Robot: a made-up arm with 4 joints. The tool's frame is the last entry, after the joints. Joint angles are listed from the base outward.
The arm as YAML. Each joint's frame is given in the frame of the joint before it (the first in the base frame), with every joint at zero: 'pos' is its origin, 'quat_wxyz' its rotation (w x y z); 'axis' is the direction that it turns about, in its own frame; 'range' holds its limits. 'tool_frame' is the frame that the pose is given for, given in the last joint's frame.
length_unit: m
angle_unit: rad
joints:
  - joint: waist
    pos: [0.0, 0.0, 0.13]
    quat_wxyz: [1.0, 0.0, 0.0, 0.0]
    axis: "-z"
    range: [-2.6, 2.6]
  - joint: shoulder
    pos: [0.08, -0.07, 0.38]
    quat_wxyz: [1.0, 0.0, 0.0, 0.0]
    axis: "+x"
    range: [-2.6, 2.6]
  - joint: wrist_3
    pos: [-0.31, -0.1, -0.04]
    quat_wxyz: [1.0, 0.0, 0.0, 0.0]
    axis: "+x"
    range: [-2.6, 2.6]
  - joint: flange
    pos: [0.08, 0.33, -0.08]
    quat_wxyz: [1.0, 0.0, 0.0, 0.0]
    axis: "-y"
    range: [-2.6, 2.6]
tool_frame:
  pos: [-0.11, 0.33, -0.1]
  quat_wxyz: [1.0, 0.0, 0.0, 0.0]
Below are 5 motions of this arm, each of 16 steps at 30 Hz.
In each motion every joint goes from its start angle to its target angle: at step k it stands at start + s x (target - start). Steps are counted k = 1, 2, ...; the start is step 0. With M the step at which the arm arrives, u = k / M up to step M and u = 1 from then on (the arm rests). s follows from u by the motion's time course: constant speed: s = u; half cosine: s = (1 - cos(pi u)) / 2; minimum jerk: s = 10 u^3 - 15 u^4 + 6 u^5.
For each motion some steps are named. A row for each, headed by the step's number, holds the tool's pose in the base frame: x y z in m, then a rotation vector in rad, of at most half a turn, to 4 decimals.
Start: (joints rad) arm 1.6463 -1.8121 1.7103 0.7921
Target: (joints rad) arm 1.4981 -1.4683 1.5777 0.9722
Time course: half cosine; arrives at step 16
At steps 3, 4, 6, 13, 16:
3: 0.5591 0.1189 0.3330 -0.7126 -0.5482 -1.5016
4: 0.5592 0.1223 0.3410 -0.7091 -0.5699 -1.4953
6: 0.5592 0.1312 0.3618 -0.6995 -0.6259 -1.4795
13: 0.5519 0.1651 0.4406 -0.6540 -0.8304 -1.4266
16: 0.5500 0.1698 0.4516 -0.6466 -0.8580 -1.4201

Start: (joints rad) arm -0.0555 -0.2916 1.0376 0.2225
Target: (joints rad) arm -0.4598 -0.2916 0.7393 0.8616
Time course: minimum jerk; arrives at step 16
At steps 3, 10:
3: -0.2646 0.4318 0.7892 0.7358 -0.2146 -0.0213
10: -0.3346 0.4178 0.6380 0.6167 -0.5707 0.1462

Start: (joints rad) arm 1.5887 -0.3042 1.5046 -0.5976
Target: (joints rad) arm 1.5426 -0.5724 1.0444 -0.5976
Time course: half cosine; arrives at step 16
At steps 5, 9, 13, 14, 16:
5: 0.2464 0.2953 1.0258 1.1536 -0.3505 -1.0877
9: 0.3656 0.3007 0.9035 0.9899 -0.1267 -1.2124
13: 0.4360 0.3079 0.7769 0.8388 0.0605 -1.3036
14: 0.4436 0.3090 0.7573 0.8159 0.0874 -1.3158
16: 0.4494 0.3100 0.7409 0.7969 0.1096 -1.3256

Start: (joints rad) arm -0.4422 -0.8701 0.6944 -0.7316
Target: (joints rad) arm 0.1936 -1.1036 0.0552 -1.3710
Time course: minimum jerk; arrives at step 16
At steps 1, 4, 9, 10, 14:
1: -0.4708 0.2979 0.3646 -0.3271 0.6799 0.3547
4: -0.4445 0.3128 0.3208 -0.3965 0.7335 0.2483
9: -0.3038 0.3118 0.1239 -0.6610 1.0571 -0.3568
10: -0.2779 0.2956 0.0888 -0.6977 1.1335 -0.4974
14: -0.2312 0.2382 0.0171 -0.7575 1.3199 -0.8461

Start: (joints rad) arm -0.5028 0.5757 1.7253 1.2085
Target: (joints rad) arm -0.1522 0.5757 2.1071 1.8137
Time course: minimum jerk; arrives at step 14
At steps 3, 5, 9, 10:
3: 0.1175 -0.4215 1.0501 1.9337 -0.1210 -1.1085
5: 0.1230 -0.4648 1.0234 1.9148 -0.1878 -1.2995
9: 0.1026 -0.5917 0.9219 1.8003 -0.3328 -1.8474
10: 0.0918 -0.6158 0.8973 1.7666 -0.3518 -1.9563

